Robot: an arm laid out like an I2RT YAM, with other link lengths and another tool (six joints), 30 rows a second.
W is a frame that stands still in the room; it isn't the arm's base.
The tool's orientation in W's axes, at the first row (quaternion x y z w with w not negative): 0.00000 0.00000 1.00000 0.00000
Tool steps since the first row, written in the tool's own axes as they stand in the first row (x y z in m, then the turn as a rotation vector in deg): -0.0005 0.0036 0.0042 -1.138 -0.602 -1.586; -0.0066 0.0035 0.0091 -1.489 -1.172 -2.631; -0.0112 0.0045 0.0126 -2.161 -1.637 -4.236; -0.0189 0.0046 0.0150 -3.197 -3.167 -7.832
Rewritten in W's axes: 0.0005 -0.0036 0.0042 1.138 0.602 -1.586; 0.0066 -0.0035 0.0091 1.489 1.172 -2.631; 0.0112 -0.0045 0.0126 2.161 1.637 -4.236; 0.0189 -0.0046 0.0150 3.197 3.167 -7.832
